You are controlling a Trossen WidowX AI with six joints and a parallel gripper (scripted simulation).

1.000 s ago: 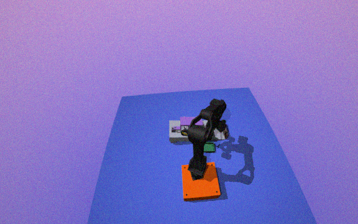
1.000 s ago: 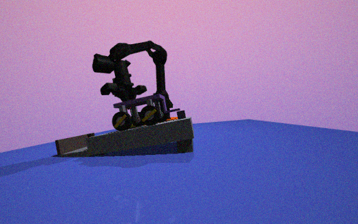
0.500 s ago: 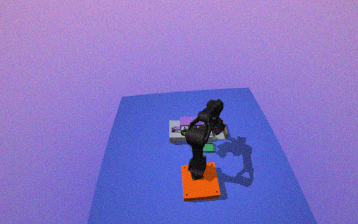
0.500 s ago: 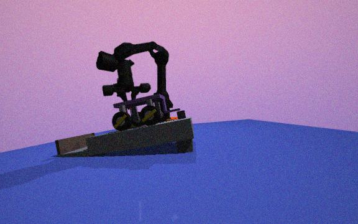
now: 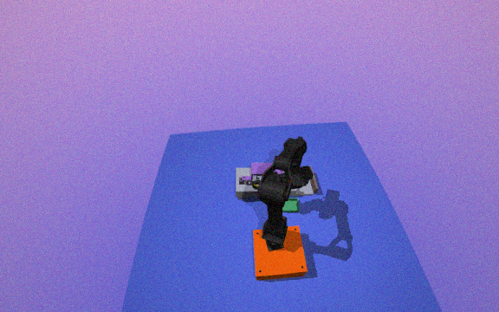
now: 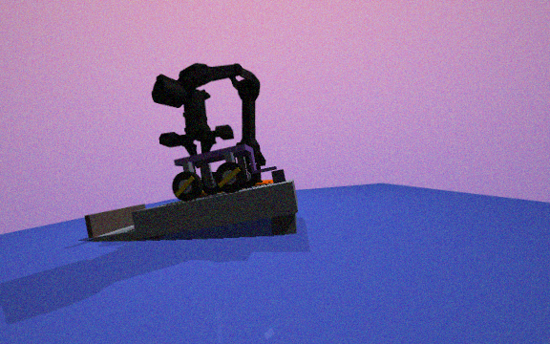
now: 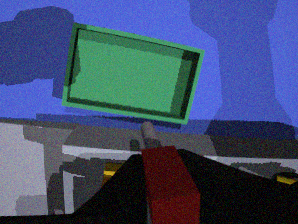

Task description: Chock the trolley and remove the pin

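Right now my gripper tip is 14 cm above the green tray and 2 cm past it. Round my gripper tip: trolley 12 cm ahead, 7 cm to the left, 2 cm below; yellow chock 5 cm below, 5 cm ahead; red-headed stop pin right at my gripper tip.
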